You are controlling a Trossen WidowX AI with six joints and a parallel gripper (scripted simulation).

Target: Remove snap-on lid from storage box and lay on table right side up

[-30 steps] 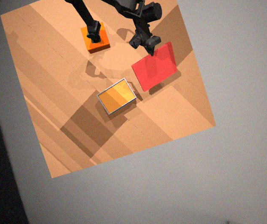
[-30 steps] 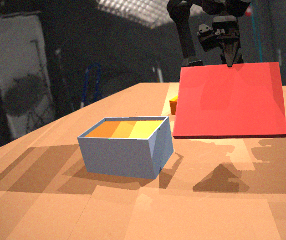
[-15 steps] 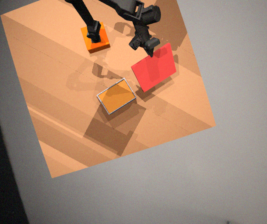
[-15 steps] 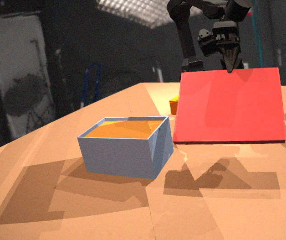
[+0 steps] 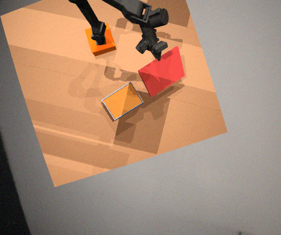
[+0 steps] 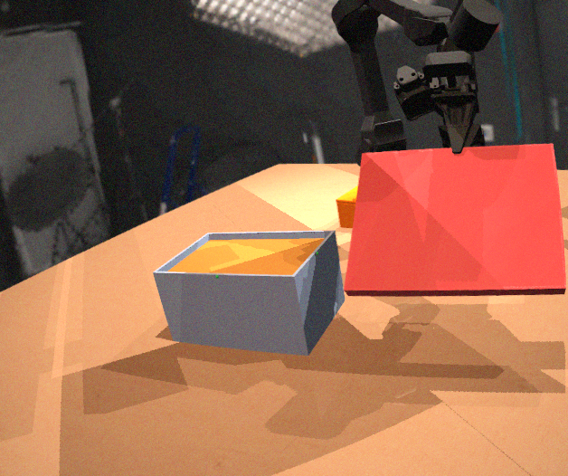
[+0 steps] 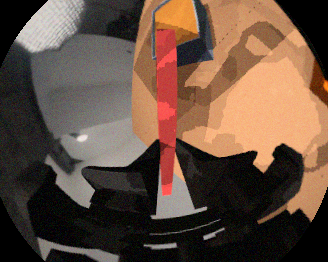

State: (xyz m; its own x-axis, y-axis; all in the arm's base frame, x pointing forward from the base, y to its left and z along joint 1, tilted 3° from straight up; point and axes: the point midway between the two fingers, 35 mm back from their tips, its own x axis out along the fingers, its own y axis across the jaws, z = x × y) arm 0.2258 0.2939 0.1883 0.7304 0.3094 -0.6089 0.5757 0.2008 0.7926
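My gripper tip is 60 mm short of the red lid, 30 mm to the right of it and 50 mm above it. The rest, counted from my gripper tip: storage box (170 mm ahead, 240 mm to the right, 150 mm below).
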